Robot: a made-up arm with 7 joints.
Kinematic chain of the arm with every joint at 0, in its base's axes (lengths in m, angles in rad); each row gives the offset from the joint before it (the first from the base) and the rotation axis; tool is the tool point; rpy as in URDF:
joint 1: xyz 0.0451 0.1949 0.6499 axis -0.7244 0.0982 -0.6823
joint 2: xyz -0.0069 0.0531 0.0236 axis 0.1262 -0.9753 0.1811
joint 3: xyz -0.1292 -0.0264 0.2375 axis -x
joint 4: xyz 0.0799 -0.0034 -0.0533 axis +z
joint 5: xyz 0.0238 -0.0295 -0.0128 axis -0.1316 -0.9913 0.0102
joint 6: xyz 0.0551 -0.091 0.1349 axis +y
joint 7: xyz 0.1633 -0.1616 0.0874 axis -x
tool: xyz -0.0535 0.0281 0.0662 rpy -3.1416 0 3.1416
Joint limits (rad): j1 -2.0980..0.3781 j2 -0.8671..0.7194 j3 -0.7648..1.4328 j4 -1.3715..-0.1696 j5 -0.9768..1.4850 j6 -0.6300..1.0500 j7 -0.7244..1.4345
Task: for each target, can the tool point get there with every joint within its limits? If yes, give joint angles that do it. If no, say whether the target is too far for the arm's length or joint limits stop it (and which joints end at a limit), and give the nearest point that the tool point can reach.
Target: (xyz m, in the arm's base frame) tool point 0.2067 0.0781 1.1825
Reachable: yes | joints -0.5617 -0.6491 0.5843 -0.8277 0.7821 0.6844 0.5910
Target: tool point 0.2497 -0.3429 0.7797
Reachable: yes | joints -1.4498 0.2325 0.4505 -0.4558 0.3955 0.4730 0.2722
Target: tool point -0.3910 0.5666 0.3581
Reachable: no: joint limits stop it (at a limit: joint 1, joint 2, joint 5, joint 6, joint 7) | nearest point -0.3097 0.4769 0.5018 | short by 0.188 m
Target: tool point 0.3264 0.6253 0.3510
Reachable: no: joint limits stop it (at a limit: joint 1, joint 2, joint 5, joint 7) | nearest point 0.2578 0.4225 0.4047 | short by 0.221 m
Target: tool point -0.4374 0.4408 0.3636
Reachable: no: joint limits stop it (at a limit: joint 1, joint 2, joint 5, joint 6, joint 7) | nearest point -0.3528 0.3963 0.4893 | short by 0.158 m
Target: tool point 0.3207 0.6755 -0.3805
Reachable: no: too far | nearest point 0.2362 0.2801 0.1687 | short by 0.682 m
